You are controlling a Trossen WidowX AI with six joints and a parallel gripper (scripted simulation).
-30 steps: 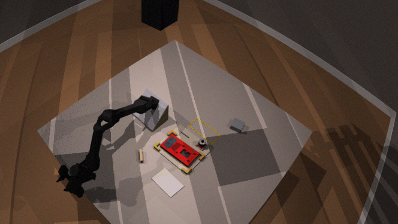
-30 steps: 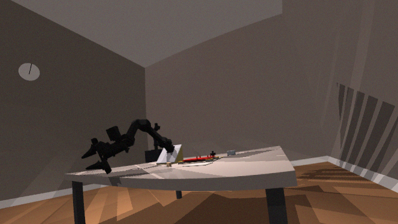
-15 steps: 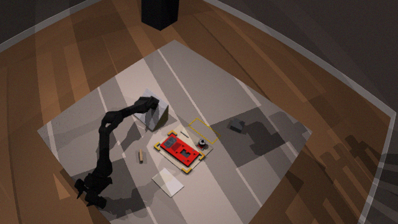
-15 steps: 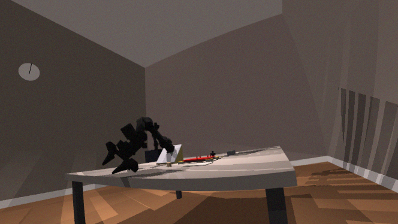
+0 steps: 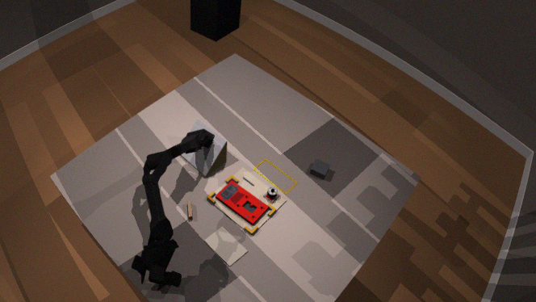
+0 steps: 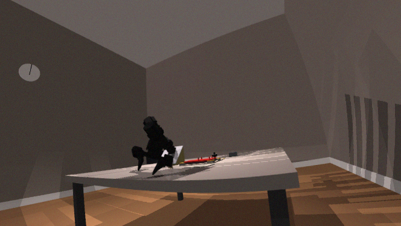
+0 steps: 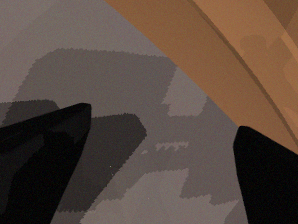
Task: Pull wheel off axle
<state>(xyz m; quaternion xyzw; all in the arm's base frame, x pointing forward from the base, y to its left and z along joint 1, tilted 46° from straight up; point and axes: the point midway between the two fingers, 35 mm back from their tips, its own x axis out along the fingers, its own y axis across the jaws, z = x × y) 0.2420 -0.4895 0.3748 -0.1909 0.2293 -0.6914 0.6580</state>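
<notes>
My gripper tip is 110 mm short of the wheel, 640 mm to the right of it and 20 mm below it. From my gripper tip the other things lie so: upright axle (110 mm ahead, 640 mm to the left, 10 mm above); small wooden stick (110 mm behind, 360 mm to the left, 10 mm below); small grey block (200 mm ahead, 890 mm to the left, 10 mm below).
</notes>
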